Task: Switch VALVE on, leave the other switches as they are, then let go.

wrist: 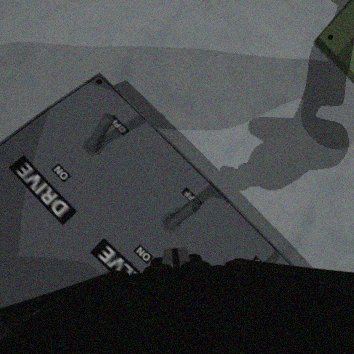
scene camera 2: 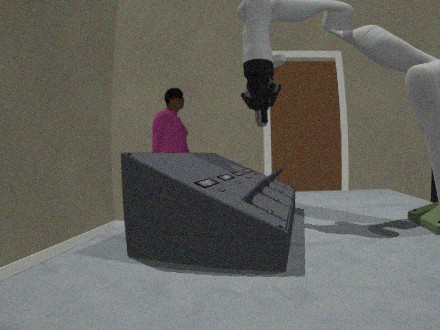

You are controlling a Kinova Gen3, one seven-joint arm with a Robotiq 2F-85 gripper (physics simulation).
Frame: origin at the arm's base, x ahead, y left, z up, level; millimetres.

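Seen in the pictures: gripper, fingertip midpoint: [wrist: 175,264] [scene camera 2: 262,125].
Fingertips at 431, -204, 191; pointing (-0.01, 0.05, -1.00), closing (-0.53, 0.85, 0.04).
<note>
A point is followed by its place in that frame, as x, y, z.
A dark grey sloped console [scene camera 2: 200,220] {571, 76, 30} [wrist: 125,200] {425, -257, 55} stands on the table. In the wrist view the VALVE label [wrist: 114,255] {478, -241, 76} is partly hidden by my gripper. The VALVE switch [wrist: 181,216] {412, -198, 73} is a dark lever leaning toward its partly covered OFF label [wrist: 191,195] {388, -193, 31}; its ON label [wrist: 143,253] {465, -215, 67} shows fully. The DRIVE switch [wrist: 100,135] {376, -308, 71} also leans toward OFF, beside the DRIVE label [wrist: 42,190] {452, -335, 78}. My gripper [scene camera 2: 261,119] {431, -204, 191} [wrist: 175,264] {431, -204, 191} is shut and empty, pointing down, well above the console and touching no lever.
In the scene view a raised lever [scene camera 2: 265,185] {471, 39, 74} stands out from the console's slope; its label cannot be read. A green base plate [scene camera 2: 427,217] {81, -20, -22} [wrist: 340,42] {56, -72, -19} lies at the right. A person in pink [scene camera 2: 170,132] stands behind the console, left of a brown door [scene camera 2: 307,125].
</note>
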